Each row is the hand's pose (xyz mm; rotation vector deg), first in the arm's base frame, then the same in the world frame.
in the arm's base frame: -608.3 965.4 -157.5 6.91 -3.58 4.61
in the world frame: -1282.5 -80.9 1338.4 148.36 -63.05 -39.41
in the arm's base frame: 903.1 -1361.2 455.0 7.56 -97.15 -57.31
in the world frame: 574.1 510.1 -729.6 -72.73 -9.55 127.59
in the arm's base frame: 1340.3 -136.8 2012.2 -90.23 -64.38 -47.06
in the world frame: -572.0 -934.7 -1574.6 47.13 30.59 -114.19
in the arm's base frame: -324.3 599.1 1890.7 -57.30 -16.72 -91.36
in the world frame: -2007.2 -346.8 -614.6 97.35 77.31 -77.68
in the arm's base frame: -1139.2 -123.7 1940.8 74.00 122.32 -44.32
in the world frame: -2231.0 712.4 -745.3 -95.91 -32.25 -120.59
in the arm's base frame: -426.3 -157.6 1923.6 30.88 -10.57 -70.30
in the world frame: -1718.8 267.1 -966.8 -142.02 -29.03 43.83
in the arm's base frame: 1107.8 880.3 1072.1 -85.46 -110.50 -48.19
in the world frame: -730.4 -1364.0 -246.9 13.02 30.56 -148.06
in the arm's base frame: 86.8 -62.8 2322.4 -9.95 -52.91 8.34
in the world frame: -1630.2 -209.4 -1409.9 111.04 -69.00 -105.17
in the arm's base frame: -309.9 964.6 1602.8 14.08 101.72 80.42
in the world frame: -2024.1 -574.4 -208.9 56.58 -79.70 99.57
